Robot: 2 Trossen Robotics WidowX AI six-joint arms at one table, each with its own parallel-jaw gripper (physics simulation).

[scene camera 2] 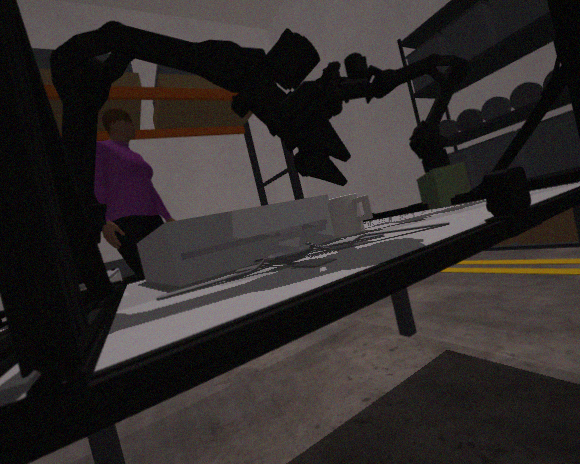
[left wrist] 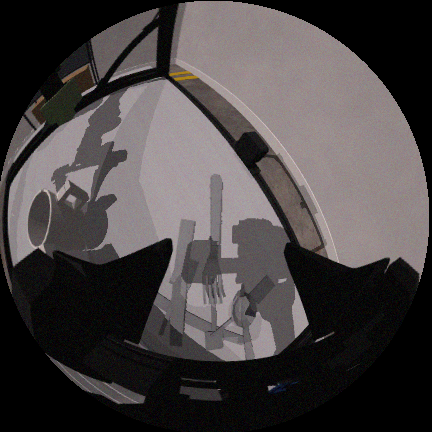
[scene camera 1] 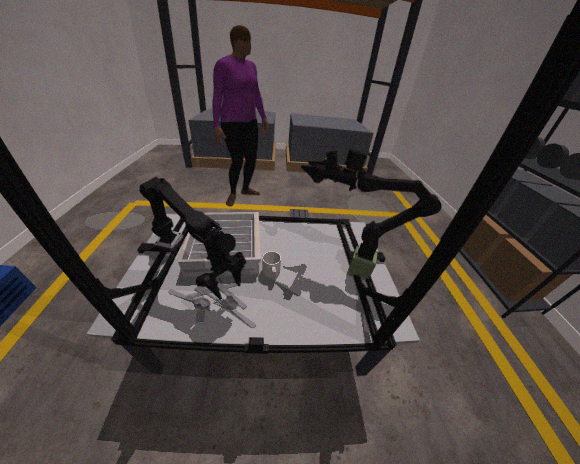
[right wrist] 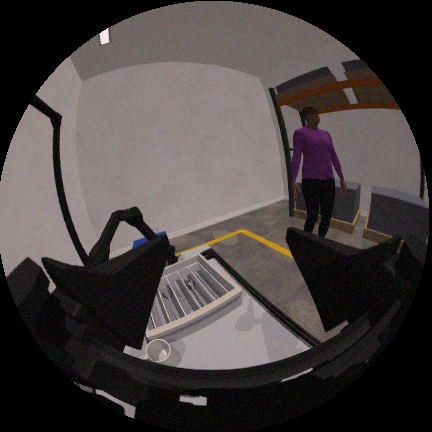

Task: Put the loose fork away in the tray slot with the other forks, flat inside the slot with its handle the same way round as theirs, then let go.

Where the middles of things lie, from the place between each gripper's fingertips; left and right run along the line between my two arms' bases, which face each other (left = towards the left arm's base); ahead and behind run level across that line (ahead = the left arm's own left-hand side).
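With the white mug (right wrist: 157, 350) as the reference, my right gripper is 23 cm past it, 8 cm to the right of it and 38 cm above it. The cutlery tray (scene camera 1: 242, 230), counted from that same right hand, is 12 cm behind, 34 cm to the left and 40 cm below.
From my left hand I find the white mug 200 mm ahead, 120 mm to the right and 60 mm below. The cutlery tray is 310 mm ahead of that left hand, 140 mm to the left of it and 70 mm below it.
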